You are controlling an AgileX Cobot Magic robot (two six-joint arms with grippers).
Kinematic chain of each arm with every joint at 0, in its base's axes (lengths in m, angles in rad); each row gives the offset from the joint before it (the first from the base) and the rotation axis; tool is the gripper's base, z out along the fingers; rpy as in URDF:
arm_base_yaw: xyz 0 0 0.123 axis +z
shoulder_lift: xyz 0 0 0 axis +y
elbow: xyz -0.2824 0 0.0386 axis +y
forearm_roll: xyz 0.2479 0 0.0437 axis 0.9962 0 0.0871
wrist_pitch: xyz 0 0 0 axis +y
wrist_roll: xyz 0.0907 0 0.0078 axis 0.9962 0 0.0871
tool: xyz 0 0 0 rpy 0 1.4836 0
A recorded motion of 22 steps. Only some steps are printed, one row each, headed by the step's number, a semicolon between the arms.
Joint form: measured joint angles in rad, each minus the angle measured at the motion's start. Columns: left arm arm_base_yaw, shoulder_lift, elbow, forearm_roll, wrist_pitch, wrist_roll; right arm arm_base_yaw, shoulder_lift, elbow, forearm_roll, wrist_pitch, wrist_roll.
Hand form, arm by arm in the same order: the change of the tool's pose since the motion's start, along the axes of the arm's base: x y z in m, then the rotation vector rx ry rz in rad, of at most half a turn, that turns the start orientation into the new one. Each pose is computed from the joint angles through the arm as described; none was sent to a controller.
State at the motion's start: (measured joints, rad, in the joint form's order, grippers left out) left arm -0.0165 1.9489 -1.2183 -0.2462 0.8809 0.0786; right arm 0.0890 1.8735 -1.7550 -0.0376 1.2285 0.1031
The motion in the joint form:
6: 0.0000 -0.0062 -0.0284 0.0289 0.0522 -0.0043; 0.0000 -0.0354 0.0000 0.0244 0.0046 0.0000
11: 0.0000 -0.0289 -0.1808 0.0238 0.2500 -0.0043; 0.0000 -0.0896 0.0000 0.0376 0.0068 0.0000
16: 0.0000 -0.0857 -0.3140 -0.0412 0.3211 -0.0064; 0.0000 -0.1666 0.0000 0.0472 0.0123 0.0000
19: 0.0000 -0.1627 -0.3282 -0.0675 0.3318 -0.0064; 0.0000 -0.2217 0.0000 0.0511 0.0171 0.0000
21: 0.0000 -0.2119 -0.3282 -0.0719 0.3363 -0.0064; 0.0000 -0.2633 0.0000 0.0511 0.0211 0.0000
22: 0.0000 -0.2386 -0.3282 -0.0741 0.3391 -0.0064; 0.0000 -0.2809 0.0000 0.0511 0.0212 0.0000
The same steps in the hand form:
6: 0.0011 0.0013 0.0080 0.0164 0.0167 -0.0224; -0.0074 0.0014 0.0139 0.0270 -0.0285 -0.0004
11: 0.0116 -0.0012 0.0514 -0.0090 0.0345 -0.0576; -0.0190 0.0015 0.0348 0.0448 -0.0791 0.0004
16: 0.0197 -0.0073 0.1070 -0.0750 -0.0870 -0.0525; -0.0375 0.0007 0.0632 0.0607 -0.1495 0.0023
19: 0.0089 -0.0093 0.1401 -0.1006 -0.1683 -0.0523; -0.0521 -0.0002 0.0826 0.0690 -0.1992 0.0039
21: -0.0001 -0.0096 0.1581 -0.1048 -0.2132 -0.0549; -0.0638 -0.0013 0.0967 0.0723 -0.2367 0.0049
22: -0.0054 -0.0097 0.1676 -0.1069 -0.2372 -0.0566; -0.0688 -0.0017 0.1025 0.0738 -0.2541 0.0053

